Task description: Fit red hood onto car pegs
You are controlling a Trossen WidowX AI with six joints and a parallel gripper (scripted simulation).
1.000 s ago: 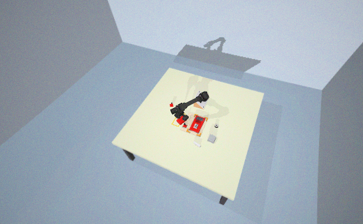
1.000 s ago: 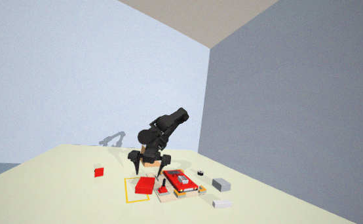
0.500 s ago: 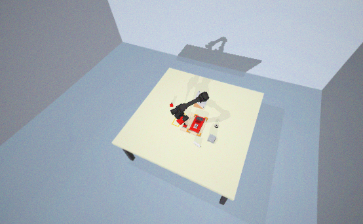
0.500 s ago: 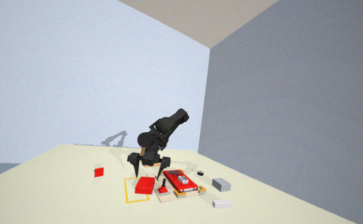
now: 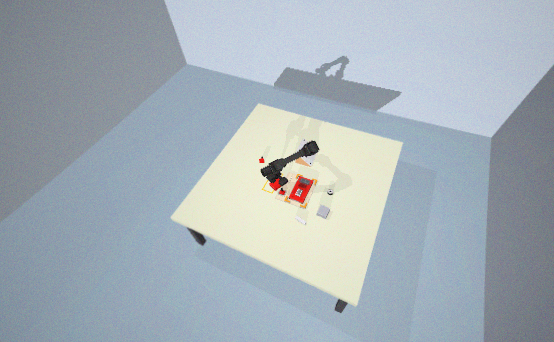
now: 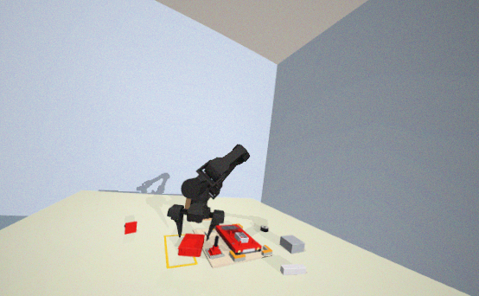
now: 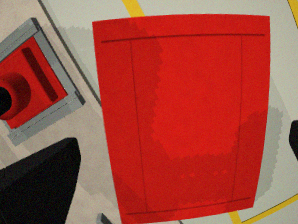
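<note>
Right now the red hood is 2 cm below my gripper tip. Also, from my gripper tip: small black cylinder (38 cm to the left, 9 cm behind, 3 cm below); then pale grey bar (27 cm to the left, 20 cm ahead, 2 cm below); then grey engine block (18 cm to the left, 2 cm ahead, 1 cm below).
</note>
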